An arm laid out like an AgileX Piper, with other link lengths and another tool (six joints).
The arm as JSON. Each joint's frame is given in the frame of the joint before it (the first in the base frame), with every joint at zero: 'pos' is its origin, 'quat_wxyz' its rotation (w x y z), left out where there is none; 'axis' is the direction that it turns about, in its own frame. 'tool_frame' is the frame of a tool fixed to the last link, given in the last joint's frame.
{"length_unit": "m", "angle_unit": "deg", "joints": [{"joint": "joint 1", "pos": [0.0, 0.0, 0.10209], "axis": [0.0, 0.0, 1.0]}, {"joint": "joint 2", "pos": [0.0, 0.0, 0.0], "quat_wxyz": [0.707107, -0.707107, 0.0, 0.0], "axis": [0.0, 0.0, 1.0]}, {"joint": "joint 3", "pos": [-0.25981, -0.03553, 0.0], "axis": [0.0, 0.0, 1.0]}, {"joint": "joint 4", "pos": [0.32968, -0.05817, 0.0], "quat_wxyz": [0.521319, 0.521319, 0.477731, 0.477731], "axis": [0.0, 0.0, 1.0]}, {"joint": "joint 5", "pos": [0.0, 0.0, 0.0], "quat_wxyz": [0.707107, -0.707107, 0.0, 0.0], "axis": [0.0, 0.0, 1.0]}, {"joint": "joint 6", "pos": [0.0, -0.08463, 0.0], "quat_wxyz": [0.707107, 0.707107, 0.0, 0.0], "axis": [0.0, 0.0, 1.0]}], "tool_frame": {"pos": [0.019, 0.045, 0.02], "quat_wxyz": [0.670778, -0.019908, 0.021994, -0.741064]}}
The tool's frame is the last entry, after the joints.
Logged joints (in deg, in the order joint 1, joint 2, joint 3, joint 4, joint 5, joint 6), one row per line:
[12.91 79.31 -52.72 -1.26 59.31 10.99]
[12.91 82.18 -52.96 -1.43 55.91 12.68]
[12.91 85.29 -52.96 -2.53 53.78 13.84]
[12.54 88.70 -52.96 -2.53 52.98 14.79]
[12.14 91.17 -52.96 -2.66 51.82 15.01]
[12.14 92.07 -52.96 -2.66 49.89 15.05]
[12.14 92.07 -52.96 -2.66 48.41 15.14]
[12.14 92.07 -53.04 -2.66 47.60 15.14]
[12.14 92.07 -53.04 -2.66 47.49 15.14]
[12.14 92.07 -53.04 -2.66 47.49 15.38]
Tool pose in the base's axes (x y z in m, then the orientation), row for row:
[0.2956 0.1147 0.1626 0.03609 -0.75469 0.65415 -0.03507]
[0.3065 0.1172 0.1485 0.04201 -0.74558 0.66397 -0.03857]
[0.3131 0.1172 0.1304 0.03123 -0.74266 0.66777 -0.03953]
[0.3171 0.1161 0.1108 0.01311 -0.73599 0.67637 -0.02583]
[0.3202 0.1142 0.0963 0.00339 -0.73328 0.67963 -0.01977]
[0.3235 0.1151 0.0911 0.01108 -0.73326 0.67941 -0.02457]
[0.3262 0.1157 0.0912 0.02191 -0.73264 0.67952 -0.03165]
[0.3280 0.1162 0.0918 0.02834 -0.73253 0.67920 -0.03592]
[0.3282 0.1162 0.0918 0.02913 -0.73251 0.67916 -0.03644]
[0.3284 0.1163 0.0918 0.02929 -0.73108 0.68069 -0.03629]
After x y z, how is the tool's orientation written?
As a quaternion, w x y z.
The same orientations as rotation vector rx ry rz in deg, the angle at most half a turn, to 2 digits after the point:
[-132.81 115.12 -6.17]
[-130.73 116.42 -6.76]
[-131.08 117.87 -6.98]
[-131.38 120.74 -4.61]
[-131.71 122.07 -3.55]
[-131.06 121.44 -4.39]
[-130.07 120.64 -5.62]
[-129.53 120.10 -6.35]
[-129.46 120.03 -6.44]
[-129.20 120.29 -6.41]

